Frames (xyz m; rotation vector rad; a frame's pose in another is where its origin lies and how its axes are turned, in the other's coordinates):
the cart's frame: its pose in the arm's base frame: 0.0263 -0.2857 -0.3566 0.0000 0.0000 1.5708
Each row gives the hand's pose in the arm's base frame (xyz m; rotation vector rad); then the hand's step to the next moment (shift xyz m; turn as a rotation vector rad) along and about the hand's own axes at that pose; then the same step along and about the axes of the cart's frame.
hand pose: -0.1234 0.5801 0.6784 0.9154 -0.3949 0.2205
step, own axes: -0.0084 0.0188 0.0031 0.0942 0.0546 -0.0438
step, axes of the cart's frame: 0.0085 0.0149 0.0118 0.0694 -0.0767 0.0555
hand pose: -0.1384 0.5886 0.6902 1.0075 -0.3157 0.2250
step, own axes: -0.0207 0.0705 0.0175 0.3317 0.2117 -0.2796
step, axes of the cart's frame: 0.0207 0.0451 0.0569 0.3617 -0.2830 0.1487
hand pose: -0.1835 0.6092 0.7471 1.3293 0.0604 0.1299
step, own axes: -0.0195 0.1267 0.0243 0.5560 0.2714 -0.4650
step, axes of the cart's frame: 0.0036 0.0241 0.1282 0.5832 -0.4799 0.1691
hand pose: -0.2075 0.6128 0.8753 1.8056 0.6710 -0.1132
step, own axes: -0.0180 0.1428 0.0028 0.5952 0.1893 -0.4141
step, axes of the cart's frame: -0.0363 -0.0564 0.1274 0.5677 -0.4847 0.0662
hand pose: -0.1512 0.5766 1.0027 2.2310 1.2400 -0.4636
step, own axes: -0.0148 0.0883 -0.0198 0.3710 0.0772 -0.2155
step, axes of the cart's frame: -0.0359 -0.0686 0.0492 0.3456 -0.2657 -0.0044
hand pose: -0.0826 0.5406 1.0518 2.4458 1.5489 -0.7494
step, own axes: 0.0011 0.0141 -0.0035 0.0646 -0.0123 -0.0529
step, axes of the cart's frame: -0.0042 -0.0139 0.0006 0.0777 -0.0287 0.0160
